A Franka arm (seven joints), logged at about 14 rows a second.
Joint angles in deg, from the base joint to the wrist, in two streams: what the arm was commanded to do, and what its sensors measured. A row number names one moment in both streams.
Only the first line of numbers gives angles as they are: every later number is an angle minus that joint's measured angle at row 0.
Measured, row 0:
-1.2, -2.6, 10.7, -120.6, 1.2, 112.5, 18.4
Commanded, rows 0 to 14:
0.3, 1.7, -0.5, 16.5, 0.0, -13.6, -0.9
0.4, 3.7, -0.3, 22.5, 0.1, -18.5, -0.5
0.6, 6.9, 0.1, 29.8, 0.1, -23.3, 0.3
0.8, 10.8, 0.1, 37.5, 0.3, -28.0, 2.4
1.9, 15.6, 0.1, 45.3, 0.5, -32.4, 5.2
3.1, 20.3, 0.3, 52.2, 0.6, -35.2, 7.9
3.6, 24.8, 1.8, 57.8, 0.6, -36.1, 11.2
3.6, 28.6, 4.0, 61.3, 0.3, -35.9, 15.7
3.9, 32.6, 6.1, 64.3, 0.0, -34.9, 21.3
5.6, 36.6, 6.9, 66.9, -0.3, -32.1, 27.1
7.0, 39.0, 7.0, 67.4, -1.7, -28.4, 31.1
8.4, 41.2, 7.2, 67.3, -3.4, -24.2, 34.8
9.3, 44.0, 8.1, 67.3, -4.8, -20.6, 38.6
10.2, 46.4, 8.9, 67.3, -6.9, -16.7, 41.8
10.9, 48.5, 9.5, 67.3, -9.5, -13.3, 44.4
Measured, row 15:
9.4, 43.3, 7.9, 62.2, -5.4, -16.3, 37.9
